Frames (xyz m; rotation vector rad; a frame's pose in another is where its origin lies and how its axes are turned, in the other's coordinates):
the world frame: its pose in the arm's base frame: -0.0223 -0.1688 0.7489 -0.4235 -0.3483 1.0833
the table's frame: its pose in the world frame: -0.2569 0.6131 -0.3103 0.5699 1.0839 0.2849
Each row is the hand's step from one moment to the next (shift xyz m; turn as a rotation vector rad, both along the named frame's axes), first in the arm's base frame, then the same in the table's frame.
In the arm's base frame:
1: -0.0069 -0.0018 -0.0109 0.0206 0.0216 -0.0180
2: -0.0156 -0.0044 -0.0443 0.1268 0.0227 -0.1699
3: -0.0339 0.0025 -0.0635 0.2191 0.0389 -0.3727
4: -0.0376 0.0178 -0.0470 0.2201 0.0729 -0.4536
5: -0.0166 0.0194 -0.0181 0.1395 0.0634 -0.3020
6: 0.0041 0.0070 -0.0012 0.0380 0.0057 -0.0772
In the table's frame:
1: 0.0073 0.0042 -0.0099 0.0294 -0.0095 0.0161
2: 0.0333 0.0077 -0.0325 0.1787 -0.1157 -0.0120
3: 0.0500 0.0253 -0.0453 0.3766 -0.2071 -0.0607
4: 0.0425 0.0372 -0.0273 0.4627 -0.1991 -0.0759
5: 0.0221 0.0221 -0.0022 0.3140 -0.1194 -0.0427
6: 0.0051 -0.0004 0.0064 0.0756 -0.0375 -0.0176

